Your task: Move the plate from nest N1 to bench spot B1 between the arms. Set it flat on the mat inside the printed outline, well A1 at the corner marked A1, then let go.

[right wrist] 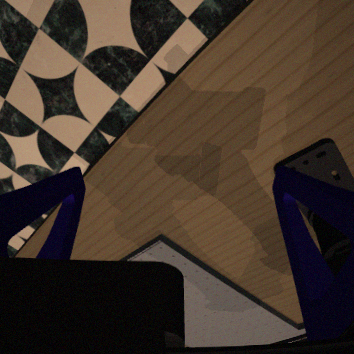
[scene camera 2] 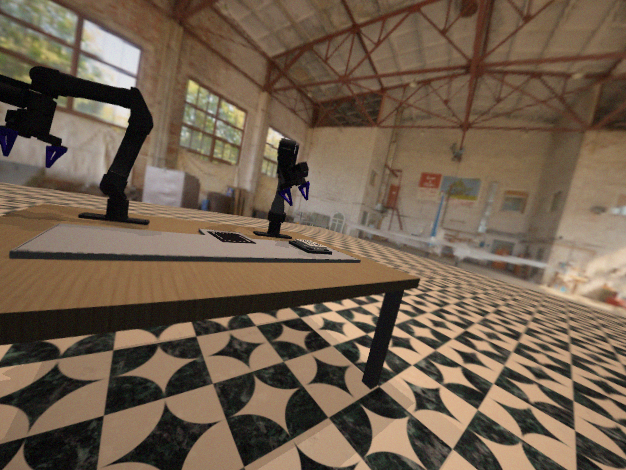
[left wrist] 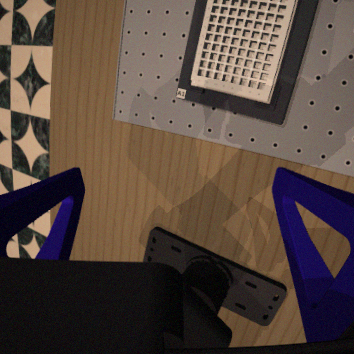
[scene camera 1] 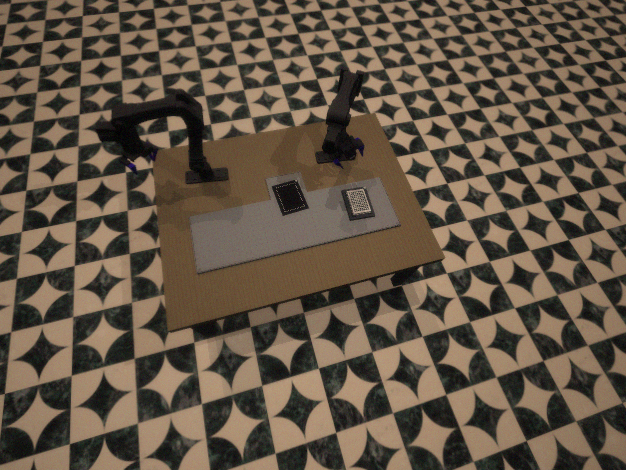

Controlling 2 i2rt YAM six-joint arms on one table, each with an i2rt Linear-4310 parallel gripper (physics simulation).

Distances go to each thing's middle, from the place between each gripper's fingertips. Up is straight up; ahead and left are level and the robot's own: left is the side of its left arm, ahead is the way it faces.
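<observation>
Counting from my right hand, I find the white well plate (left wrist: 241,55) 280 mm ahead, 900 mm to the left and 120 mm below. The black outlined pad (scene camera 1: 290,198) is 180 mm ahead of that same right hand, 590 mm to the left of it and 140 mm below it. Going by their middles, of the things named here the black outlined pad is the nearest to my right hand, yet by its middle the pad is nearer to my left hand than to my right hand.
From my left hand, the black outlined pad is 28 cm to the right, 1 cm ahead and 18 cm below. The white well plate I see 3 cm to the left of my left hand, 11 cm ahead of it and 16 cm below it.
</observation>
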